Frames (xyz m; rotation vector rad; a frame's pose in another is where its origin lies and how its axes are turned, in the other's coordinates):
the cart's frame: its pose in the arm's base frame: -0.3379 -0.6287 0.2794 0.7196 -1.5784 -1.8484
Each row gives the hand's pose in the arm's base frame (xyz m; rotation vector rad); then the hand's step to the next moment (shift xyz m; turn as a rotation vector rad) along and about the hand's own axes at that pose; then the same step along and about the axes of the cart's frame.
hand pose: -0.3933 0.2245 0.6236 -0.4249 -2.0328 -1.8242
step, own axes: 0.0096 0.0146 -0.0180 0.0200 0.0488 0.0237
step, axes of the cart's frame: 0.0120 0.0206 -0.0079 -0.0243 0.0466 0.0242
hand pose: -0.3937 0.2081 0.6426 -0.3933 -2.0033 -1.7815
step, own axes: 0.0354 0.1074 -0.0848 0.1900 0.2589 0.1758
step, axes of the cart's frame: 0.0290 0.1275 -0.0537 -0.1082 0.2714 0.2206
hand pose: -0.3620 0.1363 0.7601 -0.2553 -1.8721 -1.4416
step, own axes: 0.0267 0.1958 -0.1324 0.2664 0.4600 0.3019
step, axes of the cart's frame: -0.0618 0.1945 -0.1223 -0.2356 0.4407 0.3521
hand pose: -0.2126 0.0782 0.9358 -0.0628 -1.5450 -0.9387
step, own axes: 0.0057 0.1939 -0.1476 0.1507 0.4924 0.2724
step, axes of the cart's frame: -0.1822 0.1054 -0.1228 -0.3231 0.3565 0.3284
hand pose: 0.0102 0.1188 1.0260 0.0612 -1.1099 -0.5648
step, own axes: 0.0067 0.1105 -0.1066 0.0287 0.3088 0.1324
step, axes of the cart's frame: -0.1426 -0.0025 -0.0572 -0.2249 0.1509 0.2009
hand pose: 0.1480 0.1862 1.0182 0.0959 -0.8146 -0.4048
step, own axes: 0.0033 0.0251 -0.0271 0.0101 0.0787 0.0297
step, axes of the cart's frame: -0.0344 -0.0098 -0.0099 -0.0594 0.0382 0.0468
